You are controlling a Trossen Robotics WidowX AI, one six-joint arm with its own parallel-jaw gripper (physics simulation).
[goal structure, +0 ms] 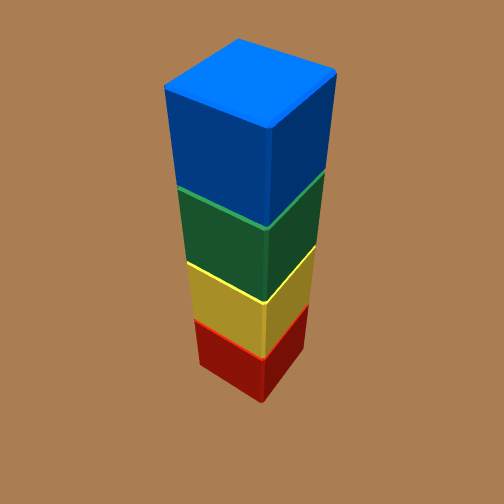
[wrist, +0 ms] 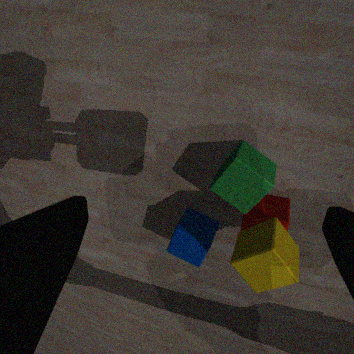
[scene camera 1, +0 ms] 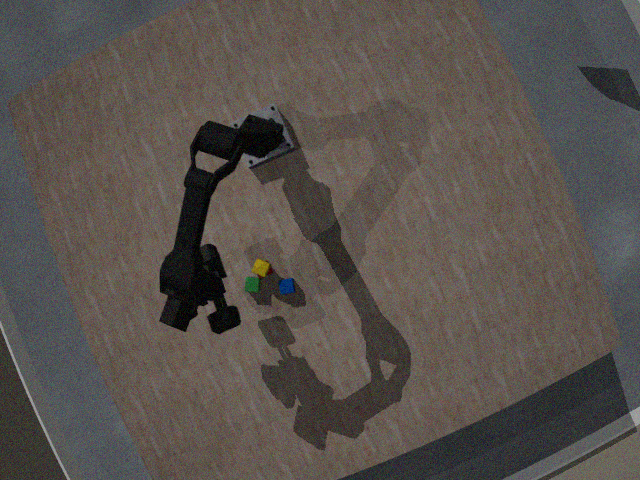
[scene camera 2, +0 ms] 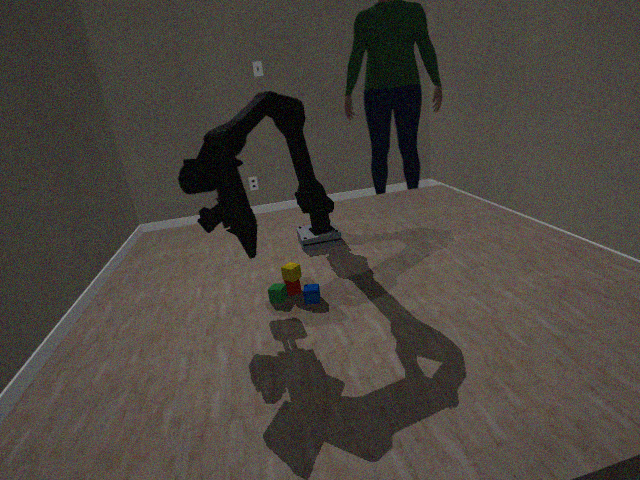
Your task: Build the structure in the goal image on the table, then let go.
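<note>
A yellow cube (scene camera 1: 261, 267) (scene camera 2: 291, 272) (wrist: 270, 257) rests on top of a red cube (scene camera 2: 293, 287) (wrist: 272, 210), which it largely covers from above. A green cube (scene camera 1: 252, 284) (scene camera 2: 277, 294) (wrist: 247, 175) sits on the table close beside the red cube; whether they touch is unclear. A blue cube (scene camera 1: 286, 285) (scene camera 2: 311, 293) (wrist: 192, 237) stands on the table on the other side, apart from the red one. My gripper (wrist: 208, 213) is open and empty, above and to the left of the cubes in both scene views. Its fingers are wide apart in the wrist view.
The arm's light base plate (scene camera 1: 288, 148) (scene camera 2: 318, 238) is on the table (scene camera 1: 439, 258) (scene camera 2: 155, 372) behind the cubes. Dark arm shadows fall across the table and near the cubes. A standing person (scene camera 2: 395, 51) is by the back wall.
</note>
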